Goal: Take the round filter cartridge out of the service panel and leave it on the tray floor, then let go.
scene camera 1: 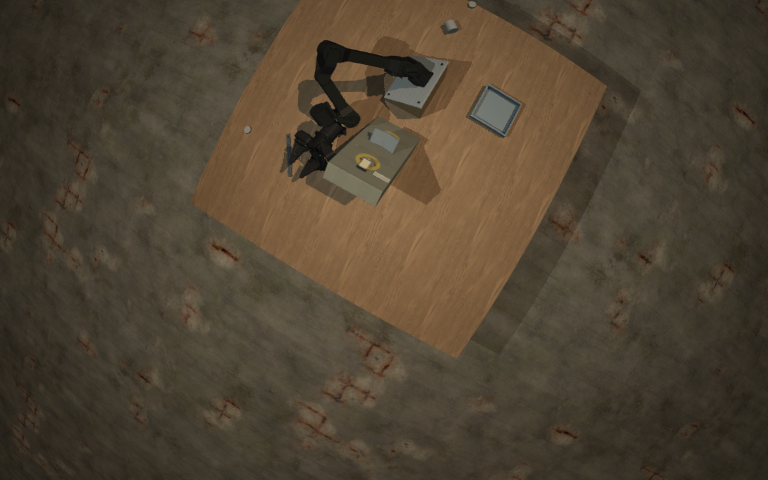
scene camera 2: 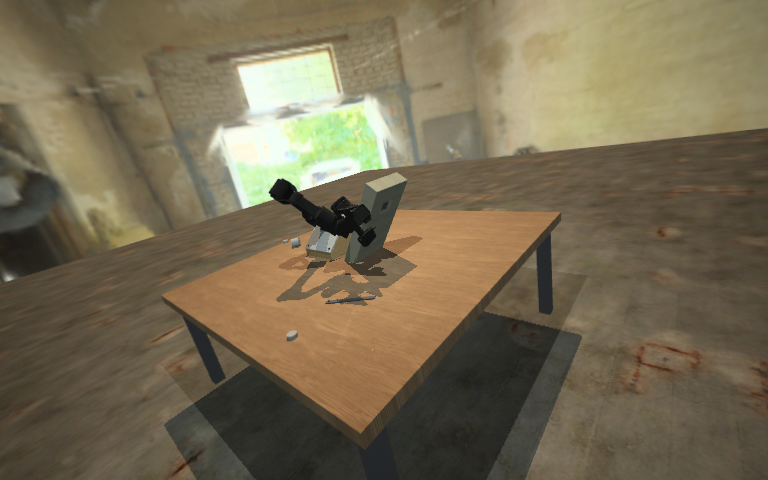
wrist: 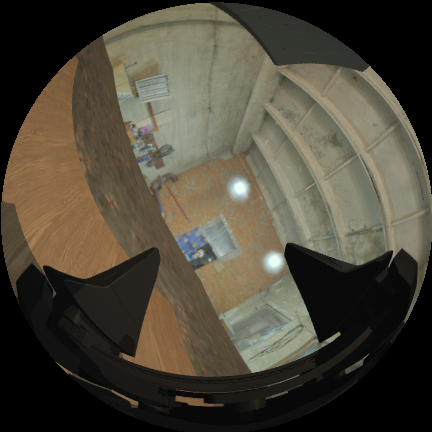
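The service panel (scene camera 1: 350,183) (scene camera 2: 378,226) is a tilted grey-green box. In scene camera 1 its face has a yellow ring around a small cream block (scene camera 1: 365,163) and a second ring partly covered by a grey flap (scene camera 1: 385,140). I cannot make out a round filter cartridge for certain. The square tray (scene camera 1: 495,110) looks empty and lies to the right, beyond the arm's base. My gripper (scene camera 1: 295,169) (scene camera 2: 365,226) (wrist: 223,253) is open with nothing between its fingers, in the air close beside the panel, on its left in scene camera 1.
A dark slab (wrist: 310,37) crosses the top of the wrist view. A thin dark tool (scene camera 1: 289,148) (scene camera 2: 350,300) lies near the gripper's side of the table. A small disc (scene camera 1: 247,129) (scene camera 2: 291,335), a metal cylinder (scene camera 1: 450,26) (scene camera 2: 295,242) and another disc (scene camera 1: 471,4) lie farther out.
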